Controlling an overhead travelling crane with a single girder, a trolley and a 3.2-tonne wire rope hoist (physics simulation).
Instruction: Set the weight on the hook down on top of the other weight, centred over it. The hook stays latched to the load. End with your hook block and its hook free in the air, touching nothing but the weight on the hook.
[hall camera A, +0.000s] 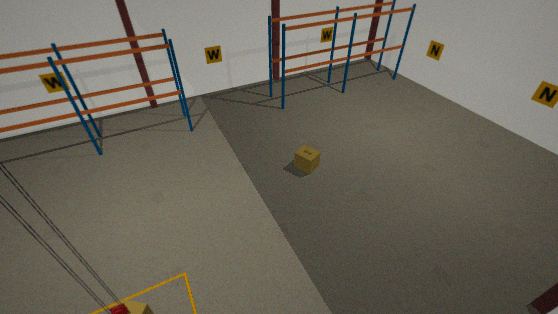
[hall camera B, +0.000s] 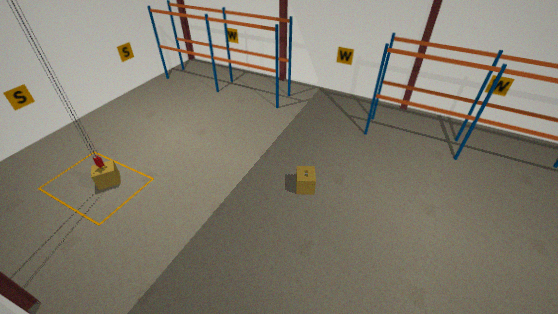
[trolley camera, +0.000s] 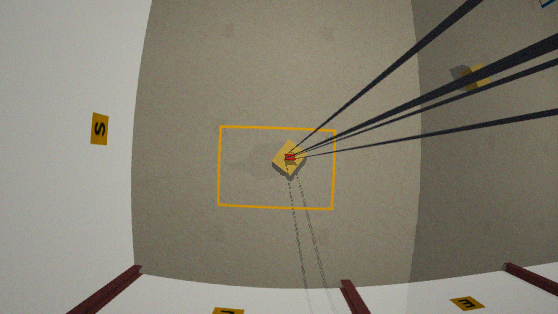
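Observation:
My red hook block (hall camera A: 119, 309) (hall camera B: 98, 161) (trolley camera: 290, 157) is at the top of a yellow box-shaped weight (hall camera A: 139, 306) (hall camera B: 106, 178) (trolley camera: 287, 148), with the hook latched to it; the hook itself is too small to make out. This weight is low, on or just above the floor inside the yellow outline; a gap cannot be told. It looks turned about diagonally to the outline in the trolley camera view. The other yellow weight (hall camera A: 307, 160) (hall camera B: 306, 181) (trolley camera: 479, 67) stands apart on the darker floor, partly hidden by ropes in the trolley camera view.
The yellow floor outline (hall camera A: 190, 292) (hall camera B: 125, 166) (trolley camera: 218, 165) surrounds the weight on the hook. Blue and orange racks (hall camera A: 283, 65) (hall camera B: 277, 65) stand along the W wall. The ropes run slanting to the upper right in the trolley camera view.

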